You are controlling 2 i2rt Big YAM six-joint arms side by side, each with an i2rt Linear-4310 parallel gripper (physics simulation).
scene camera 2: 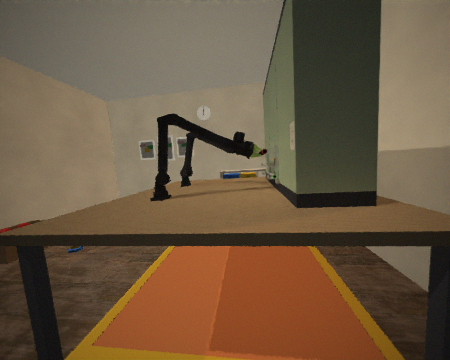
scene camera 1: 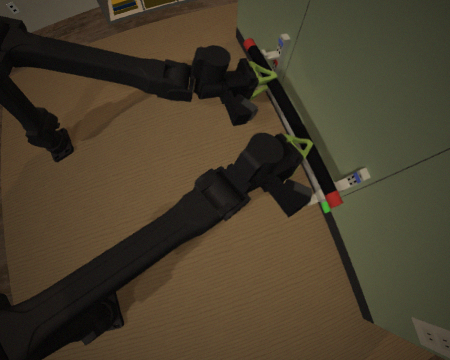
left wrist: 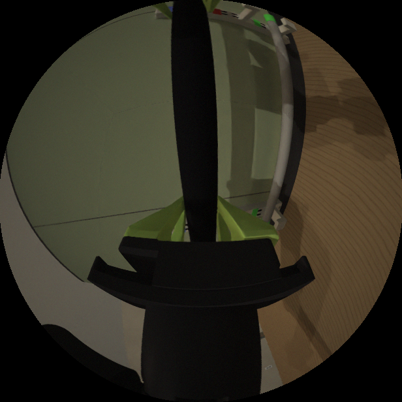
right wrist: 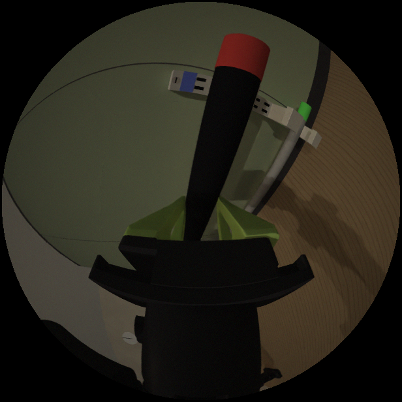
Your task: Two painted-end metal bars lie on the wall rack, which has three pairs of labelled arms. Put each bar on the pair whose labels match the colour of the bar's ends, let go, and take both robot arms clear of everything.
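Places are measured from the left arm's base along level axes (x ahead, y left, z up), in millimetres.
Where they show: left gripper, fingertip midpoint: (scene camera 1: 273,79); right gripper, fingertip midpoint: (scene camera 1: 308,146); left arm's base, link origin: (scene camera 2: 186,185) (scene camera 1: 61,145); right arm's base, link origin: (scene camera 2: 161,198) (scene camera 1: 107,310).
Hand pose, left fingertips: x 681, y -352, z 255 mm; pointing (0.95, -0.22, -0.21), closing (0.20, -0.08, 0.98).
Observation:
Things, the pixels of their centre, and the offset from my left fingertips. "spot": a spot on its surface instead. Level surfaces: height alone.
- black bar with red ends, body centre: (scene camera 1: 288,110) 30 mm back, 98 mm right, 4 mm up
- grey bar with green ends, body centre: (scene camera 1: 293,135) 27 mm ahead, 119 mm right, 154 mm down
- blue label, surface spot: (scene camera 1: 357,177) spot: 8 mm back, 319 mm right, 28 mm up
- wooden table top, surface height: 255 mm down
- wall socket, surface spot: (scene camera 1: 434,337) spot: 70 mm back, 693 mm right, 39 mm up
The black bar with red ends (scene camera 1: 292,112) (left wrist: 196,100) (right wrist: 220,135) is held in front of the wall rack. My left gripper (scene camera 1: 270,79) (left wrist: 200,200) is shut on it towards its far end. My right gripper (scene camera 1: 305,145) (right wrist: 200,200) is shut on it nearer its other end. The grey bar with green ends (scene camera 1: 313,177) (left wrist: 287,110) (right wrist: 275,170) lies low along the wall, on the arms beside the green labels (left wrist: 255,212). A blue label (scene camera 1: 357,177) (right wrist: 188,81) and a red label (left wrist: 217,11) show; the black bar hides part of the rack in the right wrist view.
The green wall (scene camera 1: 400,100) (scene camera 2: 330,100) stands close behind the rack, with a dark strip (scene camera 1: 350,265) along its foot. The wooden table top (scene camera 1: 260,280) (scene camera 2: 210,215) lies below the arms. A wall socket (scene camera 1: 434,337) is at the lower right in scene camera 1.

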